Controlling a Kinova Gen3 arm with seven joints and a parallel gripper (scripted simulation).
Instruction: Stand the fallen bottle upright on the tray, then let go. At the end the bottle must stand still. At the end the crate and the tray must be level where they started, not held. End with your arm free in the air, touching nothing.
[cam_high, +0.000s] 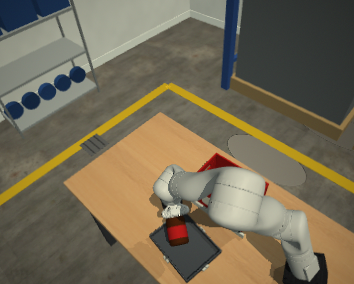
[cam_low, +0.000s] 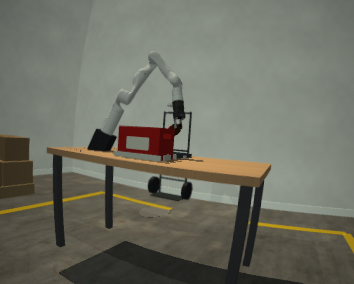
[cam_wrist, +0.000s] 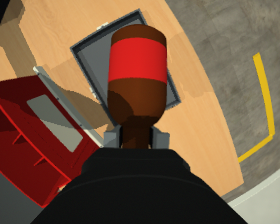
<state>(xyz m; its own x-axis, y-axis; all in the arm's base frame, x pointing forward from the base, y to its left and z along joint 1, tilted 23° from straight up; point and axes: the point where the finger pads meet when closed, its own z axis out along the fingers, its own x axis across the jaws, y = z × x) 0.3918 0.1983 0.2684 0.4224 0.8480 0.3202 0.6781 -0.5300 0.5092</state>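
Right now my hand is 4 cm past the bottle, 2 cm to the right of it and 2 cm above it. Round my hand: tray 7 cm behind, 19 cm below; then red crate 2 cm behind, 28 cm to the right, 12 cm below.
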